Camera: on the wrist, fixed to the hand. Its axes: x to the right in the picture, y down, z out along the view.
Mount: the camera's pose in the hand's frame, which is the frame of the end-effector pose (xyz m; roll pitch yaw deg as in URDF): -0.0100 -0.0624 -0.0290 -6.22 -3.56 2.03
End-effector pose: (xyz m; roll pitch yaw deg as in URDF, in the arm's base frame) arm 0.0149 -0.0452 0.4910 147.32 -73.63 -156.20
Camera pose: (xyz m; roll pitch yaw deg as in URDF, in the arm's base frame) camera 0.0368 -0.1100 0.4788 152.07 -71.38 -167.63
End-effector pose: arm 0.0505 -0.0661 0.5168 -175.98 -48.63 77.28
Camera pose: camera -0.0152 -0.0837 0.5313 179.69 -44.91 74.78
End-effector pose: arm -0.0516 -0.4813 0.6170 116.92 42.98 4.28
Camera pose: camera -0.0918 -0.4301 0.5927 106.98 42.65 -1.29
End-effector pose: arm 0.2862 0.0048 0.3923 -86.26 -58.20 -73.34
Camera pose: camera 0.2384 0.0495 0.4156 -98.00 -56.23 -66.70
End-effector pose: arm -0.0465 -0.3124 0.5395 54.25 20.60 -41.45
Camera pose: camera -0.0799 -0.3001 0.4798 47.52 16.87 -43.23
